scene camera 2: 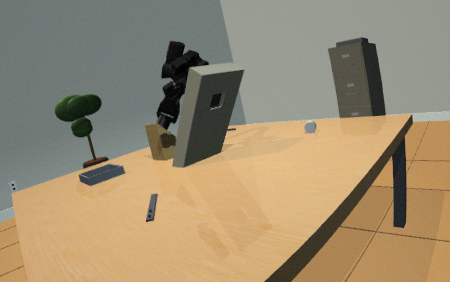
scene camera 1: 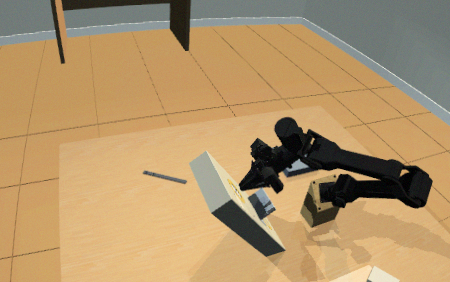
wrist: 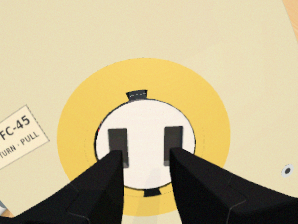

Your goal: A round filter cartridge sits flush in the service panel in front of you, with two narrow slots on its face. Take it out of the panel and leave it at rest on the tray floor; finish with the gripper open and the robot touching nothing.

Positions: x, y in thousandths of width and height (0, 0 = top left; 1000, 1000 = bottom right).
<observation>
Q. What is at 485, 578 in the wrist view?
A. A round filter cartridge.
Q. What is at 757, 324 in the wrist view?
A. A service panel.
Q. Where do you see a service panel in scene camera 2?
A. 470, 321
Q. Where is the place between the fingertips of my gripper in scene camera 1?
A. At 532, 668
</observation>
